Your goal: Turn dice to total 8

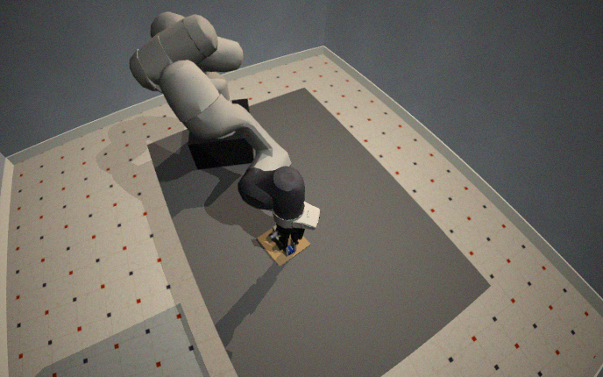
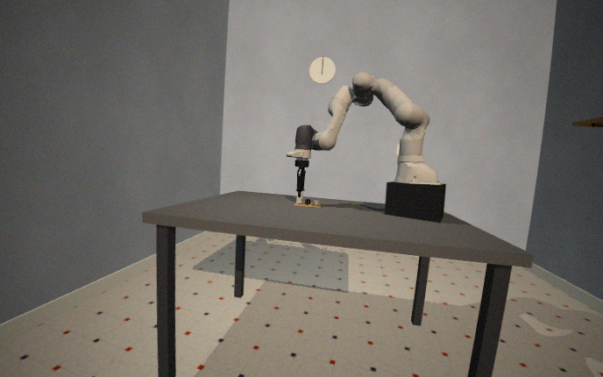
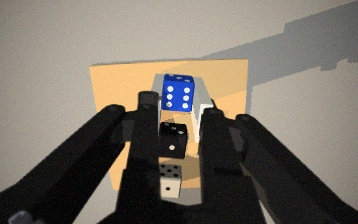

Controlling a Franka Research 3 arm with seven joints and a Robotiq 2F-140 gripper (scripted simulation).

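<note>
The blue die lies 20 mm below my hand. Round my hand: black die (50 mm behind, 20 mm below); white die (90 mm behind, 10 mm to the right, 20 mm below); tan mat (50 mm behind, 40 mm below).
</note>
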